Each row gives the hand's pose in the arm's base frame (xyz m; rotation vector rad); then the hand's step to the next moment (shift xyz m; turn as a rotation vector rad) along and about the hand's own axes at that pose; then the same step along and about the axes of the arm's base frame.
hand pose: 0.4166 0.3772 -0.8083 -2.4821 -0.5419 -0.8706
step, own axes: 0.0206 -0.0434 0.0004 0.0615 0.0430 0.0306
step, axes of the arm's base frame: -0.0065 0.0402 0.0255 0.0805 -0.0060 0.0069
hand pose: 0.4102 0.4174 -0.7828 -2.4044 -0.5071 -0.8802
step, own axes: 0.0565 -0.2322 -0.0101 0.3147 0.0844 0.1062
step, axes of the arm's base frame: -0.0813 0.1871 0.1249 0.3195 0.0468 0.1148
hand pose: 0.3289 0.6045 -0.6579 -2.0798 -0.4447 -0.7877
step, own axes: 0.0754 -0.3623 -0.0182 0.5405 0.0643 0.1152
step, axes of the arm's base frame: -0.1545 0.1971 0.2730 0.4784 0.0723 0.2748
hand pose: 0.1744 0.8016 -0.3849 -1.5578 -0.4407 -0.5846
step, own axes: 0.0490 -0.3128 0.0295 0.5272 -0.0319 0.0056
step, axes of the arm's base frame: -0.1466 0.0493 0.2778 0.3989 -0.0286 0.3451
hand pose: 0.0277 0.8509 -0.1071 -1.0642 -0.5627 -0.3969
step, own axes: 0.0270 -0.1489 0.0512 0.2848 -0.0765 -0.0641
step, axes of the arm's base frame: -0.0743 -0.0200 0.1400 0.1983 -0.1017 0.2035
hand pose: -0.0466 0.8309 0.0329 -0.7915 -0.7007 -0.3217
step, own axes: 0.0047 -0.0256 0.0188 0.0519 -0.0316 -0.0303
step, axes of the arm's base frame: -0.0181 -0.0033 0.0263 0.0355 -0.0442 0.0374
